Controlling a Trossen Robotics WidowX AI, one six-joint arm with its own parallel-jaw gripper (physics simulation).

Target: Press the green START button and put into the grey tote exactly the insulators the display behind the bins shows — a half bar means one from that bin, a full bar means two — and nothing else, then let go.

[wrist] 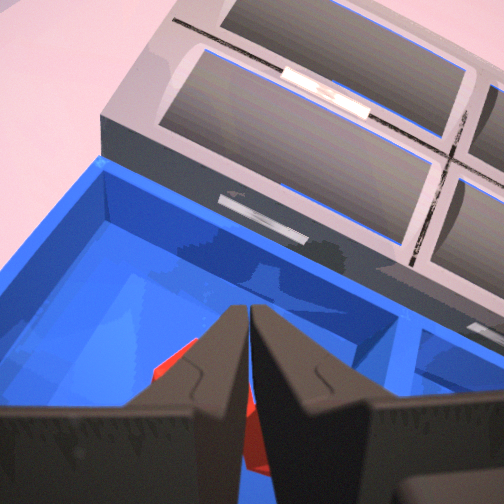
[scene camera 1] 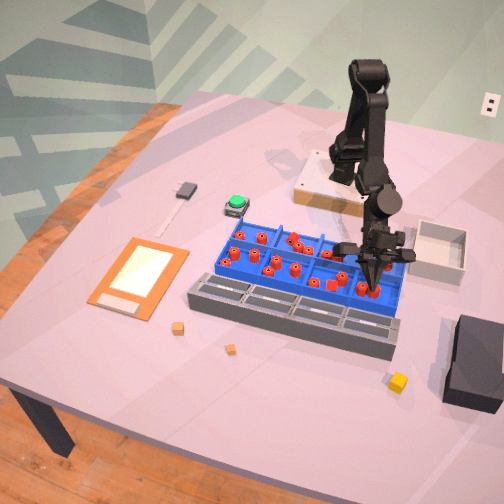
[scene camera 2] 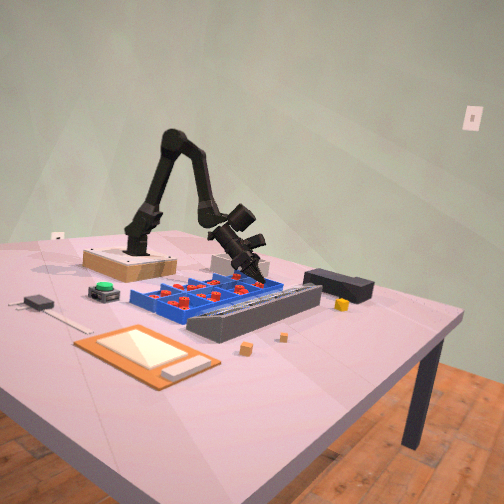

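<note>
My gripper [scene camera 1: 372,287] [scene camera 2: 261,280] [wrist: 249,307] is shut with nothing between its fingers. It points down into the right front compartment of the blue bin tray [scene camera 1: 395,301] [scene camera 2: 150,301] [wrist: 50,225]. Its tips are right at two red insulators [scene camera 1: 362,288] there; the wrist view shows one red insulator [wrist: 170,364] partly hidden under the fingers. Other compartments hold several more red insulators. The grey display [scene camera 1: 290,320] [scene camera 2: 250,314] [wrist: 150,145] stands along the tray; its panels look dark. The green START button [scene camera 1: 237,201] [scene camera 2: 104,286] sits left of the tray. The grey tote [scene camera 1: 437,272] [scene camera 2: 220,262] stands right of the tray.
A black box [scene camera 1: 477,360] [scene camera 2: 340,285] and a yellow cube [scene camera 1: 398,382] [scene camera 2: 341,304] lie at the right front. Two small orange cubes [scene camera 1: 178,328] [scene camera 1: 230,349] lie before the display. An orange clipboard [scene camera 1: 165,290] [scene camera 2: 100,350] and a grey tool [scene camera 1: 186,190] [scene camera 2: 38,302] lie left.
</note>
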